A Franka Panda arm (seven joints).
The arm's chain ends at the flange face. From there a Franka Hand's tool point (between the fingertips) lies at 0.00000 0.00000 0.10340 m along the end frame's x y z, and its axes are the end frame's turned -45 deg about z.
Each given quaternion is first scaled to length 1.
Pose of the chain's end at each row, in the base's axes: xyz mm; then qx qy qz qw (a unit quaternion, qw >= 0):
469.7, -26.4, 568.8, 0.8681, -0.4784, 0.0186, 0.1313
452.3, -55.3, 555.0, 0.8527, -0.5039, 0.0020, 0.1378
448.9, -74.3, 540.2, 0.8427, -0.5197, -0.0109, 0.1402
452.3, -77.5, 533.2, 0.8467, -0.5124, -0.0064, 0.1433
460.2, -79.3, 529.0, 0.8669, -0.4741, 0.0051, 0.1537
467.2, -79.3, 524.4, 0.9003, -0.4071, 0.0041, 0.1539
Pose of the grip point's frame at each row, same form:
460.0, -51.8, 469.0, 0.9851, -0.1098, -0.0331, 0.1284
438.3, -79.8, 455.5, 0.9806, -0.1392, -0.0509, 0.1281
431.9, -97.6, 440.9, 0.9774, -0.1577, -0.0637, 0.1254
436.0, -101.9, 434.1, 0.9783, -0.1494, -0.0608, 0.1299
446.0, -107.4, 430.5, 0.9824, -0.1063, -0.0541, 0.1440
455.0, -108.3, 425.9, 0.9876, -0.0316, -0.0551, 0.1438

